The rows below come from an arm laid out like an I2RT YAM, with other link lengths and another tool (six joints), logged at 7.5 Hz.
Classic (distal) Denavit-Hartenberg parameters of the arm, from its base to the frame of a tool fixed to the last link. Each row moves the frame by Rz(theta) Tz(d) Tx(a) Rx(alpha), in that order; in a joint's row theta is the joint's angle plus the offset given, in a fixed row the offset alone. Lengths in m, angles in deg.
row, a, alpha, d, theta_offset
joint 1, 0.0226, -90, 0.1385, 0
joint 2, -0.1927, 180, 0, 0
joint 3, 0.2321, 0, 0, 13.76
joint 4, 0.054, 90, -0.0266, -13.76
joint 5, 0, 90, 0.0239, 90
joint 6, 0.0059, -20.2, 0.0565, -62.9
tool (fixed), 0, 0, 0.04, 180
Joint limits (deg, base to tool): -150..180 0..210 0..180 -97..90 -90..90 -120..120
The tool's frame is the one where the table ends.
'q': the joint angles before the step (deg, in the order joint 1, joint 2, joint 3, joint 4, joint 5, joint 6). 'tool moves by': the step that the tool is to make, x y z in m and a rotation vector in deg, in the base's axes. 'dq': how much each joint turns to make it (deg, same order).
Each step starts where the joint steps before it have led.
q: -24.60 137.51 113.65 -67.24 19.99 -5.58
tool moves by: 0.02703 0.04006 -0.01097 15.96 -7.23 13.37
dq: 3.06 0.00 0.01 2.45 -17.57 -10.45
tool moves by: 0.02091 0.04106 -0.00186 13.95 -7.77 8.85
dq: 2.86 0.00 0.00 1.99 -16.01 -5.36
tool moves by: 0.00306 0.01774 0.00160 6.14 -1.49 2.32
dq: 1.10 0.00 -0.02 -0.75 -6.35 -0.94
